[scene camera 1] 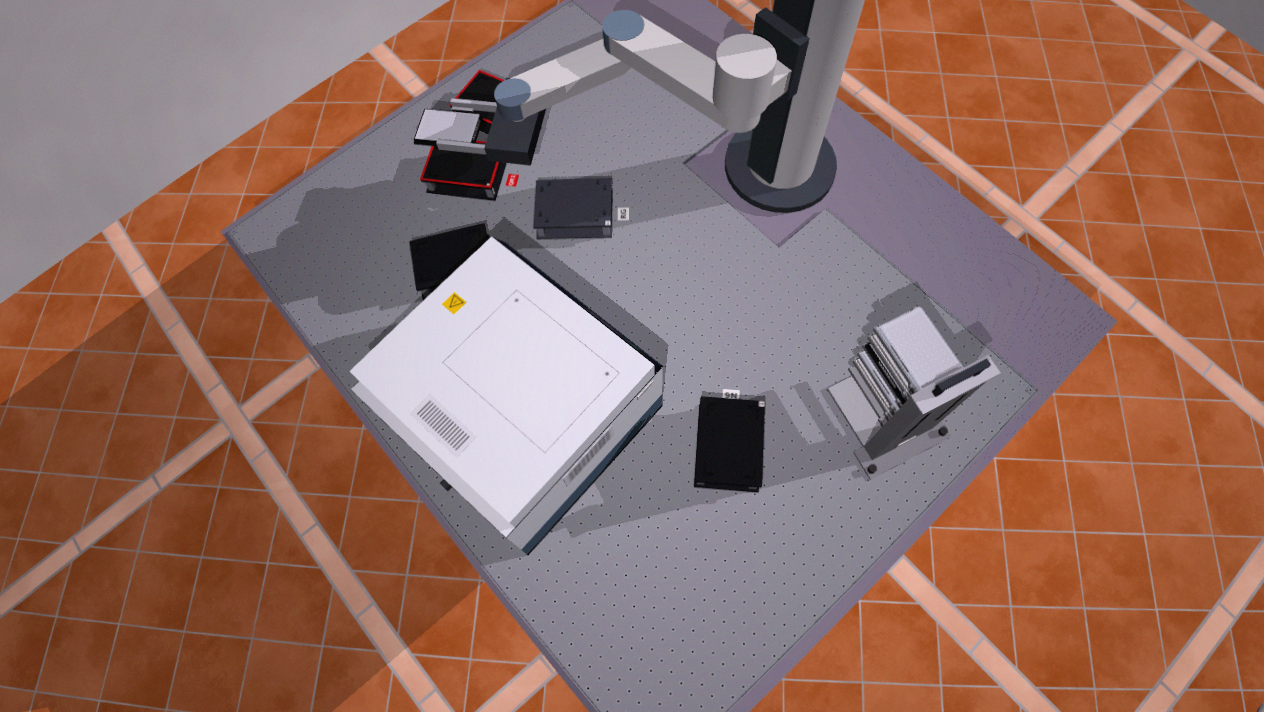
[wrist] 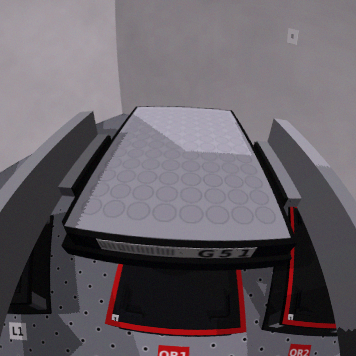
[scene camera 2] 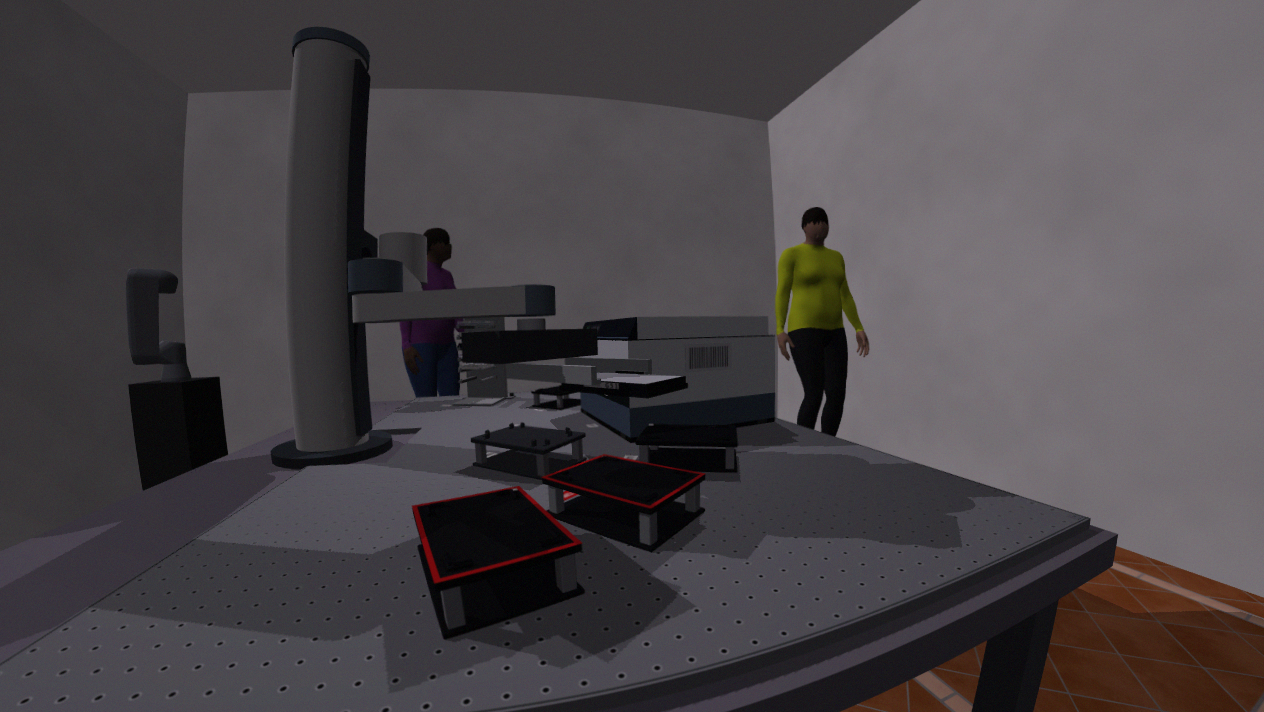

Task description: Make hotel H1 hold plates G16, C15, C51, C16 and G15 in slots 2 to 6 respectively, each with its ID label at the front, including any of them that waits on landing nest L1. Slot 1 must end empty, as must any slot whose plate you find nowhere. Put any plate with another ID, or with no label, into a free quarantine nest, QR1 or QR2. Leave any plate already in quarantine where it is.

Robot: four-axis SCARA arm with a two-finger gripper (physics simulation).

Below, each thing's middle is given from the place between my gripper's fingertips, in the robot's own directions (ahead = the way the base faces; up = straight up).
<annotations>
Right now my hand is 13 cm above the quarantine nest QR1 (scene camera 2: 619, 479). Also, from my hand: landing nest L1 (scene camera 1: 444, 253) (16 cm ahead, 18 cm to the left, 13 cm below); then quarantine nest QR2 (scene camera 2: 489, 529) (16 cm behind, 9 cm to the right, 13 cm below); then plate G51 (scene camera 1: 434, 125) (1 cm below).
</annotations>
